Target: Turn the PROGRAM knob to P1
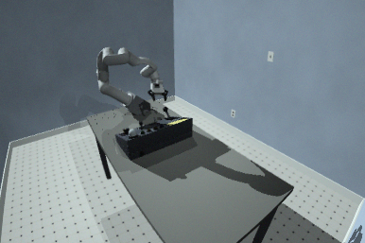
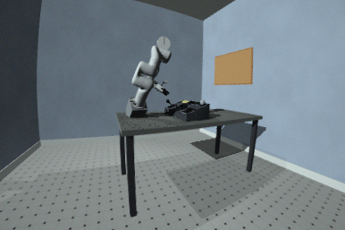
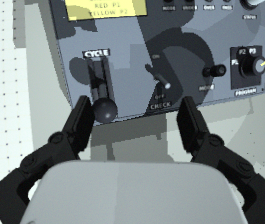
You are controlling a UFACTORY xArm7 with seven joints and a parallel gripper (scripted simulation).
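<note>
Right now my hand is 60 mm short of the lever, 30 mm to the right of it and 110 mm above it. Also, from my hand: check switch 60 mm ahead, 100 mm to the right, 130 mm below; then mode knob 50 mm ahead, 220 mm to the right, 120 mm below; then dark console 90 mm ahead, 170 mm to the right, 150 mm below.
</note>
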